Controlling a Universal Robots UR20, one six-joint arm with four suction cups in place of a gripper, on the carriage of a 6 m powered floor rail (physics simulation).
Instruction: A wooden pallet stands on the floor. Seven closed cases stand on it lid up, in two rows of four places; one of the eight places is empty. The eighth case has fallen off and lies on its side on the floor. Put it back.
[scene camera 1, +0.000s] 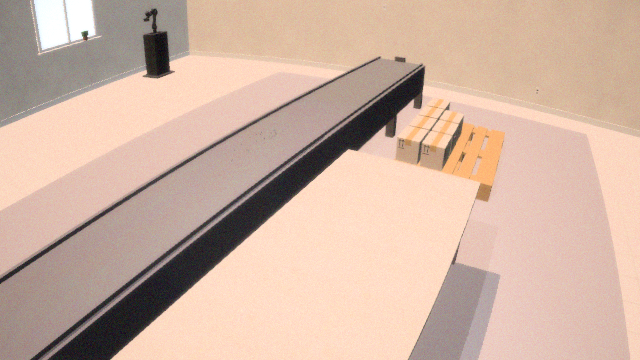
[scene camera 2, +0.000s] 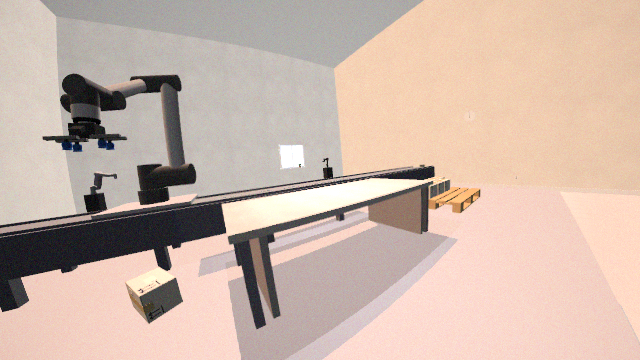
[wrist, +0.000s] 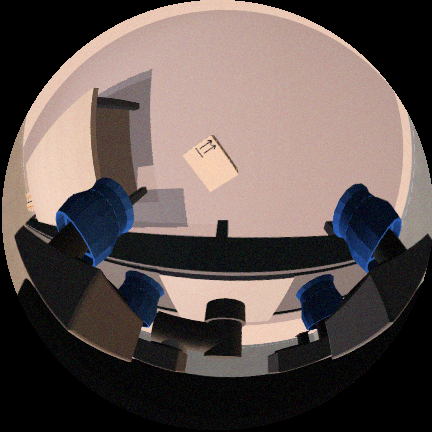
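Where they show: hand at its tool point: (scene camera 2: 90, 149) (wrist: 233, 264); arm's base at its link origin: (scene camera 2: 155, 202) (wrist: 225, 306).
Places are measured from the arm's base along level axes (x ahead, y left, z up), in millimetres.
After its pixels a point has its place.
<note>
The fallen case (scene camera 2: 154, 295) {y 151, x 893, z -429 mm} (wrist: 211, 163) {y 94, x 763, z -390 mm} lies on its side on the floor near the rail, turned at an angle, with an arrow-marked face up and its tape on a side face. My suction gripper (scene camera 2: 89, 145) {y -3, x 850, z 400 mm} (wrist: 232, 260) {y -3, x 850, z 400 mm} is high above the floor at the rail's near part, cups down, with no case on them. It is open. The wooden pallet (scene camera 1: 492, 155) {y 3706, x 1288, z -426 mm} (scene camera 2: 465, 197) {y 3504, x 1318, z -426 mm} stands beyond the table. The standing cases (scene camera 1: 440, 137) (scene camera 2: 440, 187) are lid up in two rows on its rail side. The row nearer the bare planks ends shorter at the far end.
The long dark rail (scene camera 1: 280, 192) (scene camera 2: 200, 220) (wrist: 225, 255) carries the arm's carriage (scene camera 2: 175, 201) {y 208, x 171, z 0 mm}. A long pale table (scene camera 1: 320, 250) {y 1496, x 799, z -40 mm} (scene camera 2: 320, 197) {y 1266, x 959, z -40 mm} (wrist: 60, 160) {y 972, x 991, z -40 mm} stands beside the rail, between the fallen case and the pallet. Small arms on dark pedestals (scene camera 1: 156, 54) (scene camera 2: 95, 202) stand across the rail.
</note>
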